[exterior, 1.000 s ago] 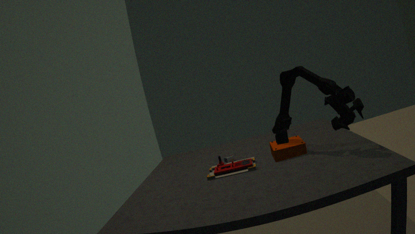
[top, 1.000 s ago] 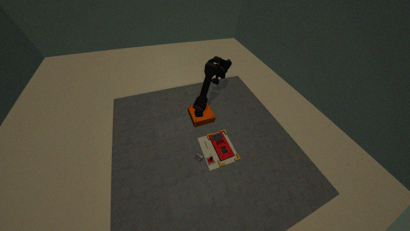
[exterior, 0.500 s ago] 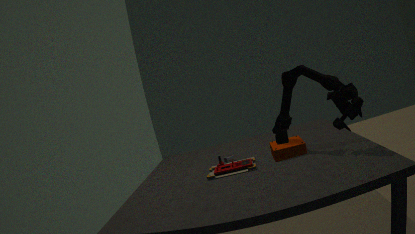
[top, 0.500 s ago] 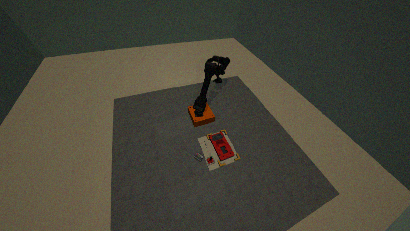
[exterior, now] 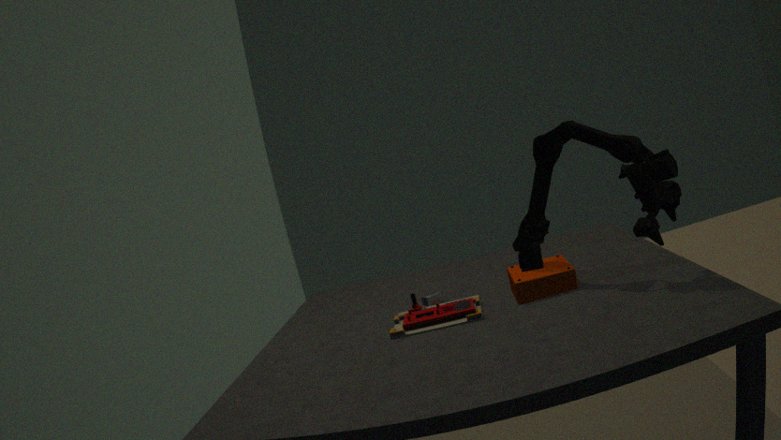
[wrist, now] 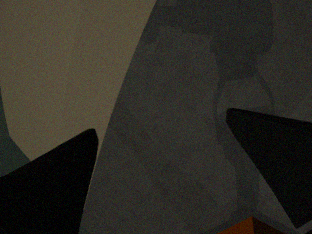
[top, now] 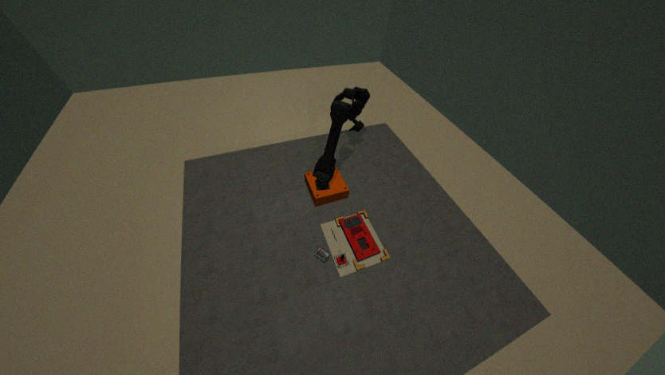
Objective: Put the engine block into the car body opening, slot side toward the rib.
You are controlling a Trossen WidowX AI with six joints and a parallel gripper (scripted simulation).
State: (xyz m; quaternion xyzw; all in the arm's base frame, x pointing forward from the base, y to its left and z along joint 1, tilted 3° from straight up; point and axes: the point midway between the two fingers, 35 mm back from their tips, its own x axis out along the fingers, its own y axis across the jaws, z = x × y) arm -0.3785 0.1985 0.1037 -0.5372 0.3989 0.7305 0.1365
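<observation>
Now: the grey engine block 730 mm ahead of my gripper tip, 250 mm to the right of it and 110 mm below it. Round my gripper tip: black post (760 mm ahead, 170 mm to the right, 80 mm below).
</observation>
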